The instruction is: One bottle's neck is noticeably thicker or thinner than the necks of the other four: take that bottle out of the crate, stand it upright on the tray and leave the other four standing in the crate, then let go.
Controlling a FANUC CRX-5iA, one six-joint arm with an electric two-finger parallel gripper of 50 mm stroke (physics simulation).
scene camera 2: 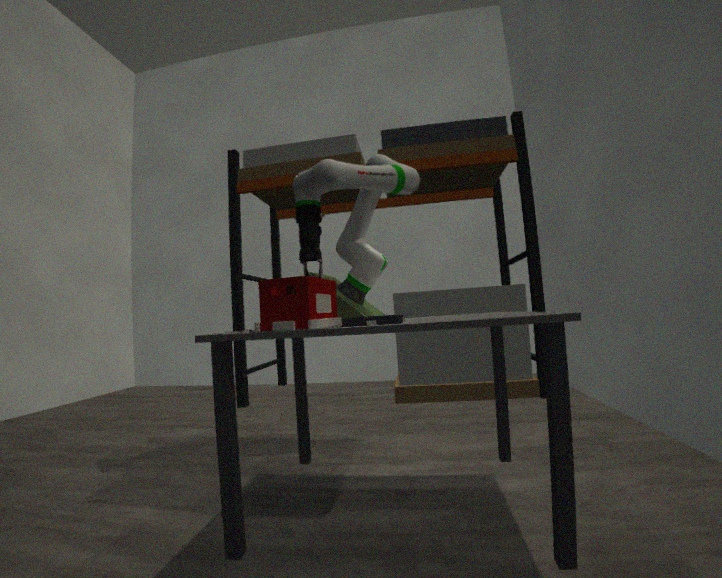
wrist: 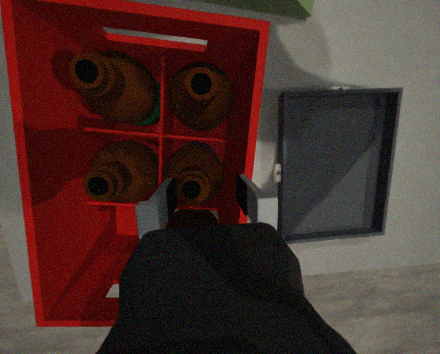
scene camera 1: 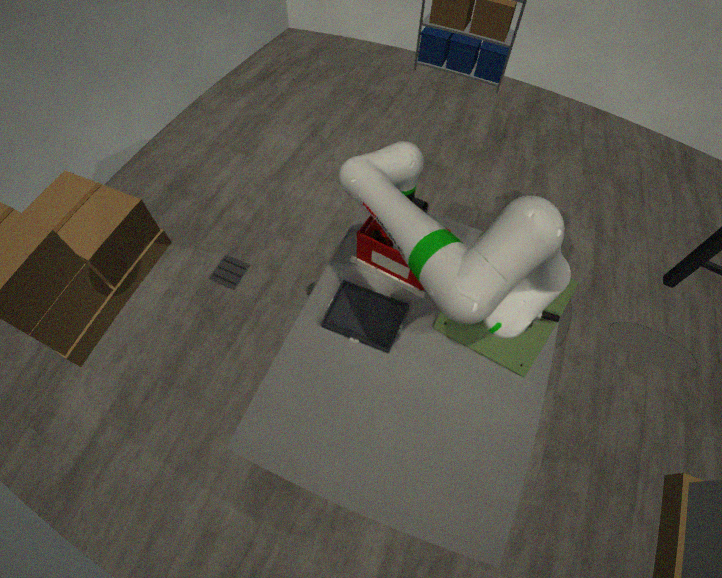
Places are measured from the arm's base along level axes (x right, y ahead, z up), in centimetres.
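Pixels of known places: gripper, fingertip midpoint: [wrist: 206, 188]; arm's base at its link origin: [scene camera 2: 349, 295].
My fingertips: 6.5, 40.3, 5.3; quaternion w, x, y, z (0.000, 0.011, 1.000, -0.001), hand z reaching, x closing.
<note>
For each thing: its top centre in the pictures, then the offset to it from my fingertips, as dx, dy, dz.
- red crate at its top centre: [wrist: 140, 190] [scene camera 1: 404, 231] [scene camera 2: 299, 280] +5.5, -0.2, -0.3
- bottle at its top centre: [wrist: 189, 271] [scene camera 1: 376, 232] +2.3, +8.8, -1.6
The red crate [scene camera 1: 365, 248] [scene camera 2: 283, 306] [wrist: 21, 150] stands on the table beside the dark, empty tray [scene camera 1: 367, 316] [wrist: 330, 165]. In the wrist view brown bottles stand in its compartments: one at upper left [wrist: 132, 92], one at upper right [wrist: 215, 107], one at middle left [wrist: 132, 167] and one at middle right [wrist: 200, 162]. Part of another bottle [wrist: 194, 218] shows beside the gripper body. Which neck differs I cannot tell. My gripper [scene camera 2: 313, 272] [wrist: 206, 188] is open and empty at the crate's top; in the wrist view its fingers appear either side of the middle-right bottle's neck. The arm hides it in scene camera 1.
The green base plate [scene camera 1: 511, 352] [wrist: 287, 6] under the arm lies near the crate. The grey table [scene camera 1: 391, 433] [scene camera 2: 481, 322] carries the crate and tray. Small pale brackets sit by the tray's edge. Racks and cardboard boxes [scene camera 1: 102, 223] stand away from the table.
</note>
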